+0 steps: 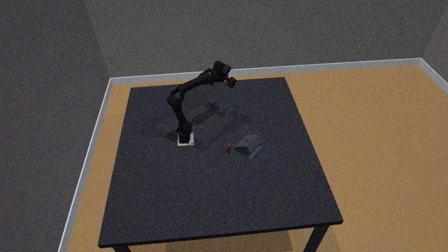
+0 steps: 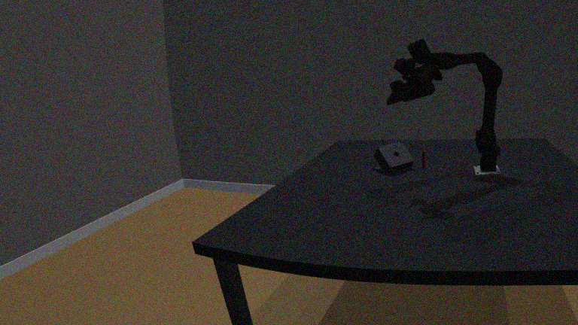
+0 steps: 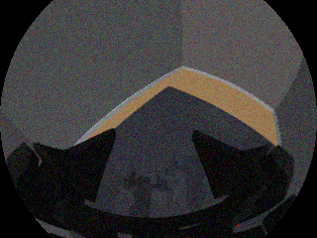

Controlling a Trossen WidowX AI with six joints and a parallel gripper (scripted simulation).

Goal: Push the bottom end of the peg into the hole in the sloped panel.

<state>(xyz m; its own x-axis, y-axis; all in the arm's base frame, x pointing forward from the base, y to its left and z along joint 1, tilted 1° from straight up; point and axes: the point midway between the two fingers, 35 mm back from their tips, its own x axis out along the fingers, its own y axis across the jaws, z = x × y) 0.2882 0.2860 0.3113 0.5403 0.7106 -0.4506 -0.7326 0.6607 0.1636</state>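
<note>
Right now the red peg is 20 mm behind my gripper tip, 400 mm to the right of it and 260 mm below it. The rest, counted from my gripper tip: grey sloped panel (110 mm ahead, 370 mm to the right, 270 mm below).
</note>
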